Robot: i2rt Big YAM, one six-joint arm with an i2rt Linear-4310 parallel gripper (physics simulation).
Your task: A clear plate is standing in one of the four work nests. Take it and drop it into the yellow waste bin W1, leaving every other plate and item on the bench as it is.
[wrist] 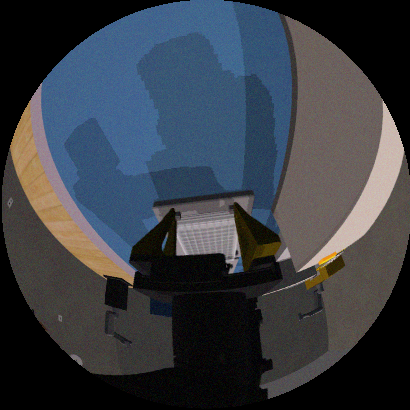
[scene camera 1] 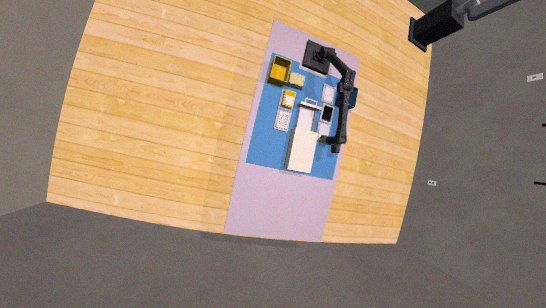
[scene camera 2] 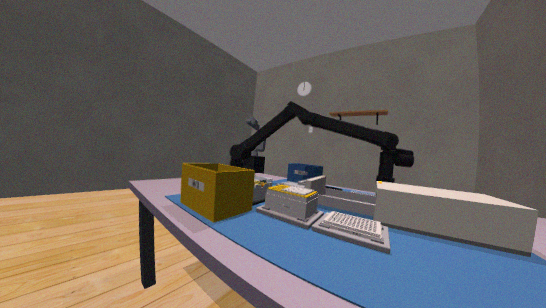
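Where they show: gripper, fingertip midpoint: (wrist: 203, 208) (scene camera 1: 321, 140); arm's base at its link origin: (scene camera 1: 319, 57).
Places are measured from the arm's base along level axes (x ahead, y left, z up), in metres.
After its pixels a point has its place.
A clear, gridded plate (wrist: 207, 237) {x 0.647, y 0.210, z -0.008 m} sits in its grey nest (wrist: 192, 205) {x 0.693, y 0.225, z -0.022 m} below the wrist. My gripper (wrist: 203, 208) {x 0.689, y 0.213, z -0.020 m} (scene camera 1: 322, 140) {x 0.689, y 0.213, z -0.020 m} is shut on this plate, with one yellow finger on each side of it. In scene camera 2 the fingers are hidden behind the white box. The yellow waste bin W1 (scene camera 1: 278, 82) {x 0.366, y -0.294, z 0.035 m} (scene camera 2: 234, 196) {x 0.367, y -0.314, z 0.020 m} stands upright at the far end of the blue mat, near the arm base, and its top is open.
A long white box (scene camera 1: 302, 150) {x 0.827, y 0.019, z 0.068 m} (scene camera 2: 445, 215) {x 0.832, y -0.071, z 0.025 m} stands beside the gripper, its tray pulled out. A dark plate (scene camera 1: 327, 113) {x 0.449, y 0.202, z -0.012 m} and a white plate (scene camera 1: 328, 93) {x 0.273, y 0.170, z -0.014 m} lie toward the base. A yellow-topped rack (scene camera 2: 291, 202) {x 0.482, y -0.220, z 0.016 m}, a white plate (scene camera 2: 352, 224) {x 0.632, y -0.190, z -0.009 m} and a blue bin (scene camera 2: 305, 172) {x 0.289, y 0.266, z 0.045 m} also stand there.
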